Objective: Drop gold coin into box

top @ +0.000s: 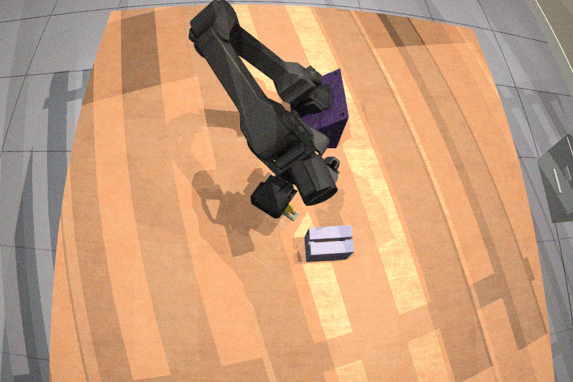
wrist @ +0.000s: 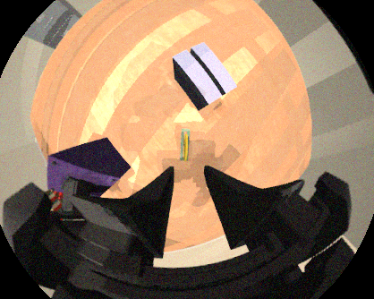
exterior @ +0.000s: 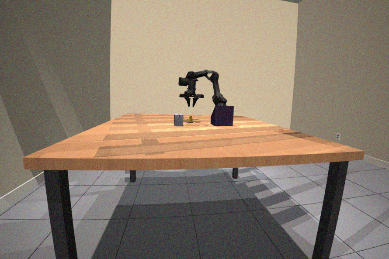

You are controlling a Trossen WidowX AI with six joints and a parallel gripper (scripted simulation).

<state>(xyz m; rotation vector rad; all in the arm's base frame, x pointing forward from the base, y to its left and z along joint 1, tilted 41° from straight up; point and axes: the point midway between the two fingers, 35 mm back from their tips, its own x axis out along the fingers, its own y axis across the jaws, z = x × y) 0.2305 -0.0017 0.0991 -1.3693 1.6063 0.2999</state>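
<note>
Right now my gripper tip is 9 cm above the gold coin.
</note>
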